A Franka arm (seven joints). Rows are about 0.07 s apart.
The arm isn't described. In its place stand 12 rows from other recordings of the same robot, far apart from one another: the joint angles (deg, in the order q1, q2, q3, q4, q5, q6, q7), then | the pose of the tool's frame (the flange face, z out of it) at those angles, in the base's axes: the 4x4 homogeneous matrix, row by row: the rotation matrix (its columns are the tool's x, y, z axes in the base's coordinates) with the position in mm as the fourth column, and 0 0 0 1 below.
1.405, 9.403, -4.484, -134.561, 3.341, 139.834, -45.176 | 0.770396 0.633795 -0.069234 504.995; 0.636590 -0.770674 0.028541 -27.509; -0.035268 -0.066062 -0.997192 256.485; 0 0 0 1
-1.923, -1.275, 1.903, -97.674, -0.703, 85.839, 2.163 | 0.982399 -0.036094 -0.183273 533.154; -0.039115 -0.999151 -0.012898 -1.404; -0.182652 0.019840 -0.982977 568.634; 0 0 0 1
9.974, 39.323, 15.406, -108.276, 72.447, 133.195, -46.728 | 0.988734 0.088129 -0.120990 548.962; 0.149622 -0.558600 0.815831 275.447; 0.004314 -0.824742 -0.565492 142.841; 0 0 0 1
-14.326, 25.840, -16.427, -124.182, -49.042, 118.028, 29.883 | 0.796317 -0.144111 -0.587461 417.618; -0.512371 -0.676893 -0.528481 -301.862; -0.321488 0.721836 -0.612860 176.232; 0 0 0 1
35.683, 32.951, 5.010, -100.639, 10.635, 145.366, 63.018 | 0.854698 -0.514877 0.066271 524.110; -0.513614 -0.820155 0.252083 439.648; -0.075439 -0.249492 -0.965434 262.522; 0 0 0 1
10.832, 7.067, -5.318, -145.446, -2.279, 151.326, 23.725 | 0.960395 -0.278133 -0.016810 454.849; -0.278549 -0.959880 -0.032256 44.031; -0.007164 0.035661 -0.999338 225.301; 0 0 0 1
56.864, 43.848, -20.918, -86.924, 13.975, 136.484, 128.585 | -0.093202 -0.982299 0.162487 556.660; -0.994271 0.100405 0.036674 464.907; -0.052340 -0.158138 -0.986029 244.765; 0 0 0 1
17.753, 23.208, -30.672, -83.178, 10.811, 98.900, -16.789 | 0.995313 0.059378 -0.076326 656.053; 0.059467 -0.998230 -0.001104 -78.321; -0.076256 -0.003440 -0.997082 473.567; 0 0 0 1
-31.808, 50.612, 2.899, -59.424, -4.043, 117.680, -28.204 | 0.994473 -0.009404 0.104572 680.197; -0.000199 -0.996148 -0.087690 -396.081; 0.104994 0.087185 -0.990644 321.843; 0 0 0 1
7.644, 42.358, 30.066, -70.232, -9.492, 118.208, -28.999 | 0.465244 0.883790 0.049636 664.348; 0.850109 -0.461735 0.253210 361.676; 0.246703 -0.075608 -0.966137 389.681; 0 0 0 1
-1.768, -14.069, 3.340, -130.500, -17.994, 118.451, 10.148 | 0.998018 -0.014164 0.061314 476.906; 0.003821 -0.958903 -0.283708 -2.049; 0.062812 0.283380 -0.956948 461.003; 0 0 0 1
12.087, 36.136, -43.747, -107.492, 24.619, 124.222, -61.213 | 0.940270 0.304195 -0.152831 546.702; 0.308135 -0.951340 0.002211 -287.924; -0.144722 -0.049172 -0.988250 241.143; 0 0 0 1
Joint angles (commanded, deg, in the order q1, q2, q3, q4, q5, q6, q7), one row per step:
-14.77 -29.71 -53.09 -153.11 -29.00 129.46 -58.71
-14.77 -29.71 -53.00 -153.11 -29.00 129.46 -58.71
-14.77 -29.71 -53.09 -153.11 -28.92 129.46 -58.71
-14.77 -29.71 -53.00 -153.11 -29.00 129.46 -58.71
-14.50 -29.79 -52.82 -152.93 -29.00 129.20 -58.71
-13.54 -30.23 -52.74 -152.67 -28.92 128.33 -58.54
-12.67 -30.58 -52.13 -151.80 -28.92 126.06 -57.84
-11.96 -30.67 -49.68 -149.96 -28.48 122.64 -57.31
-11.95 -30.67 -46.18 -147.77 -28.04 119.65 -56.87
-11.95 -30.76 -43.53 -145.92 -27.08 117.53 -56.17
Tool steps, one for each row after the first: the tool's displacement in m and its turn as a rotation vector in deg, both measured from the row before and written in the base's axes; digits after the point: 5 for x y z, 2 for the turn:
0.00049 0.00022 0.00024 -0.04 0.01 0.08
-0.00046 -0.00019 -0.00024 0.09 -0.05 -0.13
0.00046 0.00019 0.00024 -0.09 0.05 0.13
0.00228 0.00041 0.00162 -0.07 0.06 0.36
0.00519 0.00251 0.00250 0.29 0.07 0.73
0.00544 0.00177 0.00556 0.45 1.05 0.40
0.01283 0.00273 0.01455 -0.19 1.68 1.34
0.01500 0.00275 0.02043 -1.28 1.33 1.46
0.01200 0.00283 0.01771 -0.83 0.31 0.33

